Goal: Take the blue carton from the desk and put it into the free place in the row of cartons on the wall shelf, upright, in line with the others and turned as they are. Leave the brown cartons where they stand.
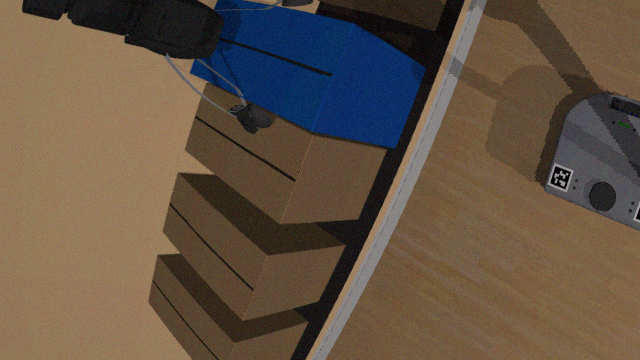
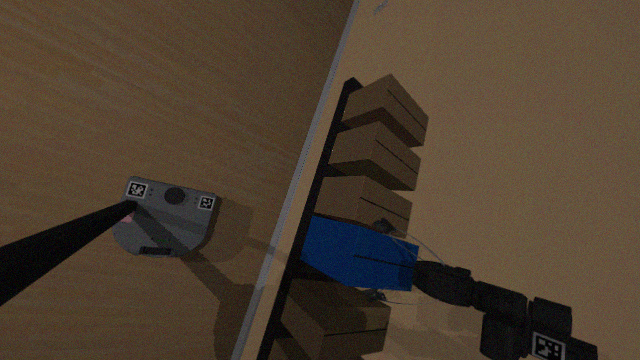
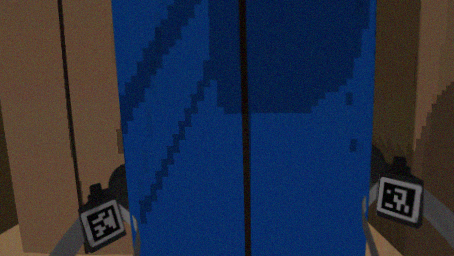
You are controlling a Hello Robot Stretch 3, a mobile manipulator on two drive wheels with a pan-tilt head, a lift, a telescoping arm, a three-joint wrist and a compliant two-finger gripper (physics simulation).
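Places are measured from the robot's base along level axes (x ahead, y left, z up), in millimetres.
Where they show: robot's base, link origin: (image 1: 601, 195) (image 2: 174, 194).
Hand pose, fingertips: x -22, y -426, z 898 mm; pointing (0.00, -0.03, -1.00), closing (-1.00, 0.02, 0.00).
Each offset is from my fingertips to the top centre of the thing. Level surfaces: height alone.
The blue carton {0 mm ahead, 1 mm right, 58 mm up} (image 1: 367, 82) (image 2: 332, 245) (image 3: 300, 150) is upright in the row on the black wall shelf (image 1: 341, 272) (image 2: 312, 192). Its seamed face is turned like those of the others, and its plain face is roughly in line with theirs. My gripper (image 1: 276, 59) (image 2: 379, 260) (image 3: 243, 174) is shut on the blue carton, one finger at each side. One brown carton {129 mm ahead, 63 mm right, 14 mm down} (image 1: 335, 175) (image 2: 342, 195) (image 3: 35, 150) is very close to or touching it. Another brown carton {195 mm back, 27 mm right, 14 mm down} (image 1: 400, 10) (image 2: 305, 310) stands across a narrow dark gap. Contact with the shelf is hidden.
More brown cartons {292 mm ahead, 82 mm right, 14 mm down} (image 1: 285, 280) (image 2: 355, 142) stand farther along the shelf, which ends just past the last one {461 mm ahead, 100 mm right, 14 mm down} (image 2: 372, 97). The beige wall (image 1: 80, 200) (image 2: 525, 125) is behind the row. My wheeled base (image 1: 585, 145) (image 2: 165, 220) stands on the wooden floor {898 mm down} (image 1: 475, 275) (image 2: 125, 100).
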